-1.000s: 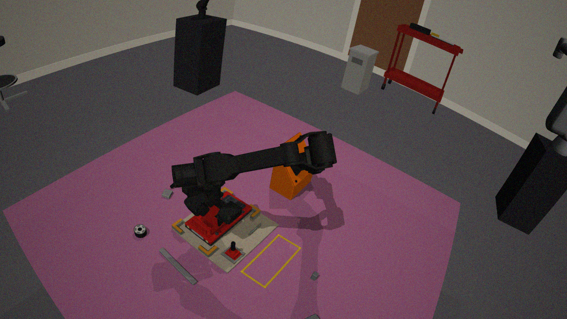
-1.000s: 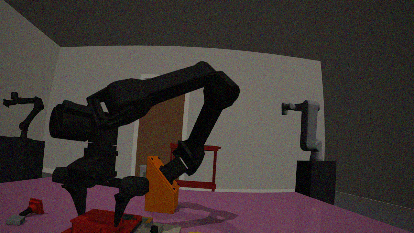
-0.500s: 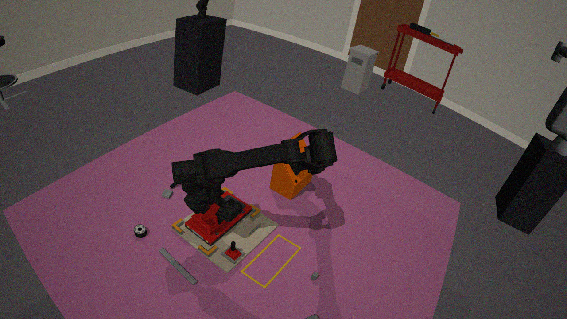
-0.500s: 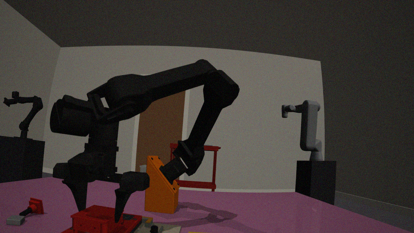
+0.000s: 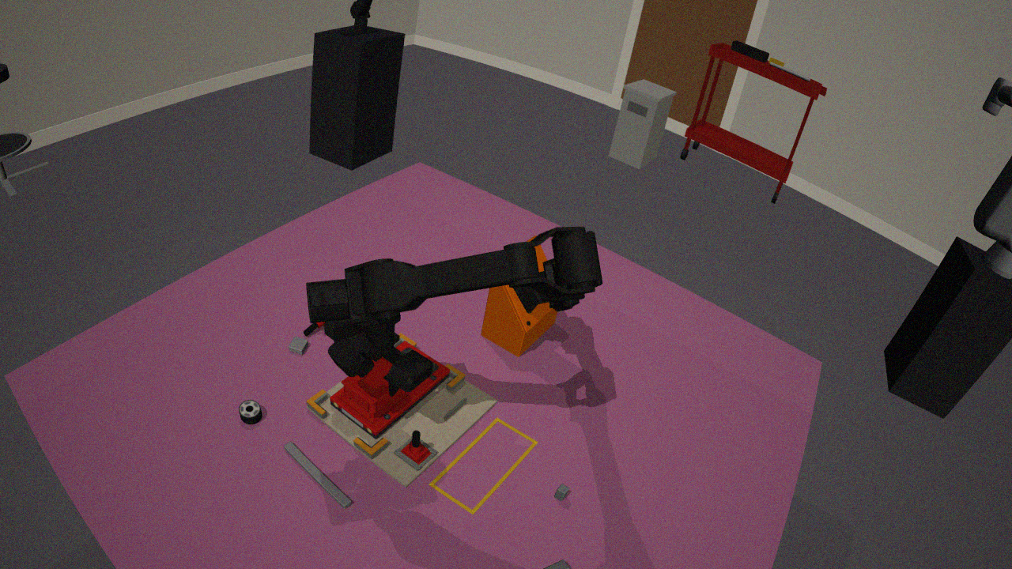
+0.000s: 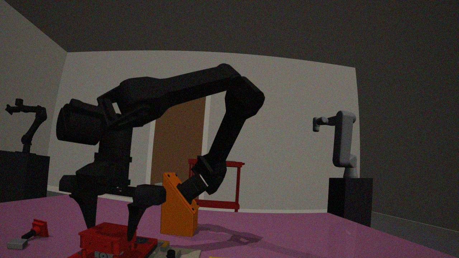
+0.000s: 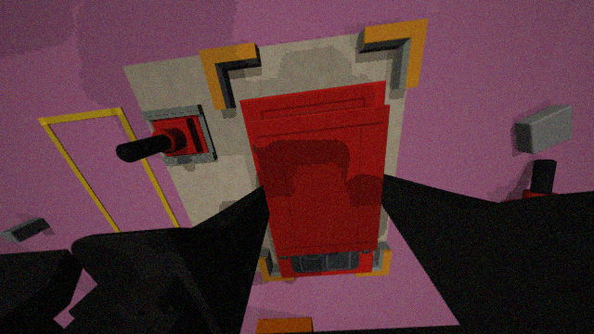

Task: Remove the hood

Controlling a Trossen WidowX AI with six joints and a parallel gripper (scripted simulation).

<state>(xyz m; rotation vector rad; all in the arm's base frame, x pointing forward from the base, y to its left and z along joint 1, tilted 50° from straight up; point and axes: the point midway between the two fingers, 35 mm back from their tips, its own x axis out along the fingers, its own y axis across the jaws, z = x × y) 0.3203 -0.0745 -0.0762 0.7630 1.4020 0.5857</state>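
My gripper tip is now 3 cm above the grey engine block. The rest, counted from my gripper tip: red hood (right at my gripper tip); black wheel (17 cm ahead, 15 cm to the right, 5 cm below); beige base plate (2 cm behind, 2 cm to the left, 4 cm below).
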